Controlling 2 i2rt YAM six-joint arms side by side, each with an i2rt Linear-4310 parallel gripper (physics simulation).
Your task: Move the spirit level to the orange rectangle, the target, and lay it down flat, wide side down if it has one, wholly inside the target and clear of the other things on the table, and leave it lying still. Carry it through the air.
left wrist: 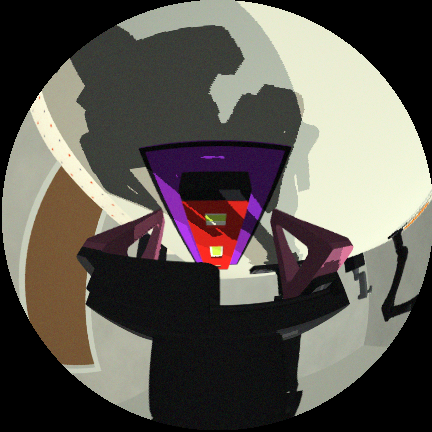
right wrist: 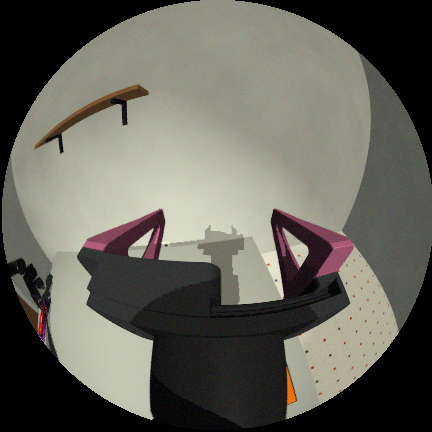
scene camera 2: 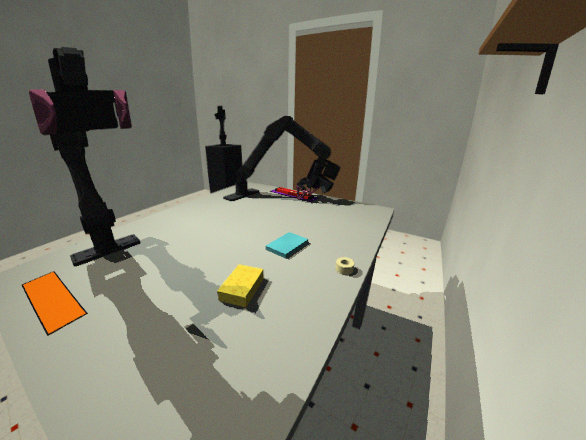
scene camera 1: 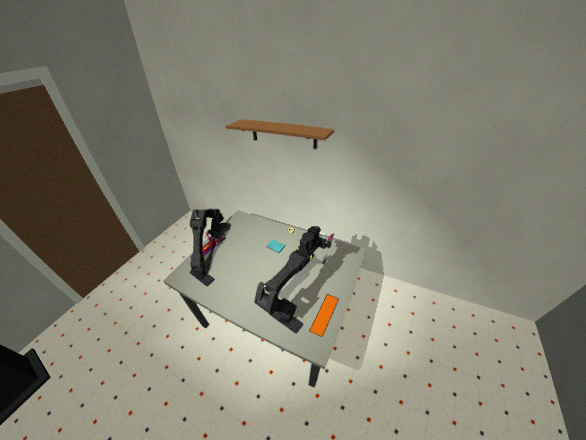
Labels:
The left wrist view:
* my left gripper: 217, 214
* purple rectangle: 264, 161
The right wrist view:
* my right gripper: 217, 214
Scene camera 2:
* my right gripper: 92, 108

